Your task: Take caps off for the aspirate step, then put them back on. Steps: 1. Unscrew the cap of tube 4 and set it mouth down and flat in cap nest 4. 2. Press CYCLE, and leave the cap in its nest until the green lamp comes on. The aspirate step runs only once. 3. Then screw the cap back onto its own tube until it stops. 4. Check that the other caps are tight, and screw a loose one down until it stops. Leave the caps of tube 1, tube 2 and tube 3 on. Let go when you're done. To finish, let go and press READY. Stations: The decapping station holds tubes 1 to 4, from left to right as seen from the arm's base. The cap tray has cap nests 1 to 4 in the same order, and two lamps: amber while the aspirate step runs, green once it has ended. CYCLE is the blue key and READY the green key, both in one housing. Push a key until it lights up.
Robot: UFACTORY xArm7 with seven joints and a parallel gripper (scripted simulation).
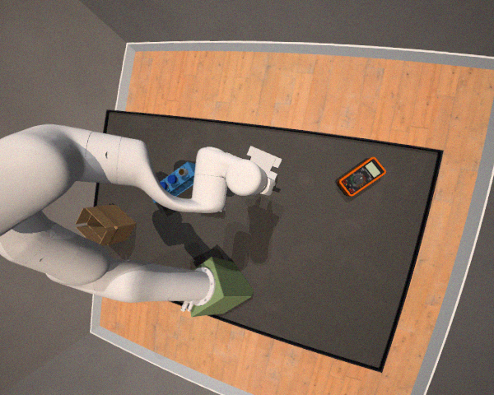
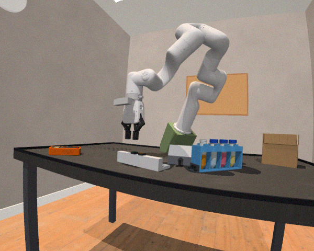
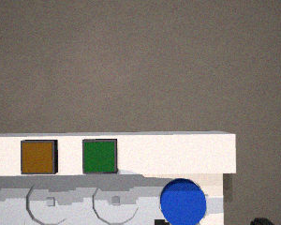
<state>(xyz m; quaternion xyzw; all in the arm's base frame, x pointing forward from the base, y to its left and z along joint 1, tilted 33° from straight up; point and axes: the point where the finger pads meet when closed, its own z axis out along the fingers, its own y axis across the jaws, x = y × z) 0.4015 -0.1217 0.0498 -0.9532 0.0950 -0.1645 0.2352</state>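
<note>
The blue cycle key is 16 cm behind my hand, 21 cm to the left of it and 5 cm below it. From my hand the other things lie so: blue cap (11 cm below); then key housing (13 cm behind, 19 cm to the left, 6 cm below); then green ready key (15 cm behind, 17 cm to the left, 5 cm below).
</note>
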